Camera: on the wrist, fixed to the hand. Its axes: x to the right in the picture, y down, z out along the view.
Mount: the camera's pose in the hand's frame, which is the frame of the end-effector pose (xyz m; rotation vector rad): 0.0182 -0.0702 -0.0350 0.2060 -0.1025 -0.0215
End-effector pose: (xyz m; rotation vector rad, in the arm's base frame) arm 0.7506 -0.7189 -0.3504 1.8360 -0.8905 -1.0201
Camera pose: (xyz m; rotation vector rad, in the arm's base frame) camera 0.8020 -0.6951 -0.4076 1.9812 -1.0733 -1.0772
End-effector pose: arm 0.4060 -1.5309 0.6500 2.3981 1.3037 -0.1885
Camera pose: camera 0.3554 -1.4686 0.6565 2.5063 1.3200 -0.4667
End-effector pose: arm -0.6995 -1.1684 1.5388 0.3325 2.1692 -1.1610
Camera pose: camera -0.7629 -1.1818 1.5866 0.3313 1.9740 -1.3871
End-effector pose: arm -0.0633 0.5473 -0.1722 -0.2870 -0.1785 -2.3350
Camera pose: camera -0.1312 0.5765 -0.2042 -0.3032 -0.4711 -2.3016
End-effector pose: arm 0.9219 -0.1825 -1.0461 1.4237 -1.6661 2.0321
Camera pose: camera 0.9369 -0.1353 -0.9826 1.6284 -1.5063 2.2079
